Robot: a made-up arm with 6 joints. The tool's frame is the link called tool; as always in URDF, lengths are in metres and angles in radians.
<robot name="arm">
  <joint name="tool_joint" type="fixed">
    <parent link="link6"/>
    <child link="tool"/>
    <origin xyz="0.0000 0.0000 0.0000"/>
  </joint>
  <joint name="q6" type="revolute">
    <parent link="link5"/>
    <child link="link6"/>
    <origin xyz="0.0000 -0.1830 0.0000"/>
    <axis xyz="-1 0 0"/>
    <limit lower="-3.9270" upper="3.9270"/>
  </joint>
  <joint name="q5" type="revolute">
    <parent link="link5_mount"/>
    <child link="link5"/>
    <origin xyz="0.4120 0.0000 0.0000"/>
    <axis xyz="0 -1 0"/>
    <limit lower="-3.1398" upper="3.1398"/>
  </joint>
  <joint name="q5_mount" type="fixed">
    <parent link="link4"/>
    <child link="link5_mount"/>
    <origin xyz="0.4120 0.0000 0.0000"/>
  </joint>
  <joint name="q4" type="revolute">
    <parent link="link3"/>
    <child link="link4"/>
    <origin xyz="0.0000 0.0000 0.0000"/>
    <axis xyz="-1 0 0"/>
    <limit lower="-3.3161" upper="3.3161"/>
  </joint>
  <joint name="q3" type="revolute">
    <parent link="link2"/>
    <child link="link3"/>
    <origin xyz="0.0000 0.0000 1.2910"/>
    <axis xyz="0 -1 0"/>
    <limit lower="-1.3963" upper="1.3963"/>
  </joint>
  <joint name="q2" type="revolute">
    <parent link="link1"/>
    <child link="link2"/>
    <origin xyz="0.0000 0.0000 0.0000"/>
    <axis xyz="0 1 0"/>
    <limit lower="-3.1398" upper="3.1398"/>
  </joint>
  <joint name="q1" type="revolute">
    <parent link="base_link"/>
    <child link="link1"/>
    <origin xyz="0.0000 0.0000 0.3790"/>
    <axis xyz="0 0 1"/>
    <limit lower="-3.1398" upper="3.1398"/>
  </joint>
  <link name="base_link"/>
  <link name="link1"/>
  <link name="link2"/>
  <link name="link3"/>
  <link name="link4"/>
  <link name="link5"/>
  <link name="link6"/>
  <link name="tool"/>
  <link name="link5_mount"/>
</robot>
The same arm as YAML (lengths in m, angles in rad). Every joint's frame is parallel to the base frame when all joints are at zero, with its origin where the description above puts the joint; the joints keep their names.
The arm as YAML. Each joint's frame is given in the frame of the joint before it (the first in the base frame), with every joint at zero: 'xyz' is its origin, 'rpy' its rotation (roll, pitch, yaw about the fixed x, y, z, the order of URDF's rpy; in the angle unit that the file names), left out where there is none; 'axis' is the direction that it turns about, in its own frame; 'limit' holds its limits. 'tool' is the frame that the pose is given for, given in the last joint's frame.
units:
  length: m
  angle: rad
joints:
  - name: q1
    type: revolute
    origin:
      xyz: [0.0, 0.0, 0.379]
    axis: [0.0, 0.0, 1.0]
    limit:
      lower: -3.1398
      upper: 3.1398
  - name: q2
    type: revolute
    origin:
      xyz: [0.0, 0.0, 0.0]
    axis: [0.0, 1.0, 0.0]
    limit:
      lower: -3.1398
      upper: 3.1398
  - name: q3
    type: revolute
    origin:
      xyz: [0.0, 0.0, 1.291]
    axis: [0.0, -1.0, 0.0]
    limit:
      lower: -1.3963
      upper: 1.3963
  - name: q4
    type: revolute
    origin:
      xyz: [0.0, 0.0, 0.0]
    axis: [-1.0, 0.0, 0.0]
    limit:
      lower: -3.3161
      upper: 3.3161
  - name: q5
    type: revolute
    origin:
      xyz: [0.824, 0.0, 0.0]
    axis: [0.0, -1.0, 0.0]
    limit:
      lower: -3.1398
      upper: 3.1398
  - name: q6
    type: revolute
    origin:
      xyz: [0.0, -0.183, 0.0]
    axis: [-1.0, 0.0, 0.0]
    limit:
      lower: -3.927
      upper: 3.927
tool:
  origin:
    xyz: [0.0, 0.0, 0.0]

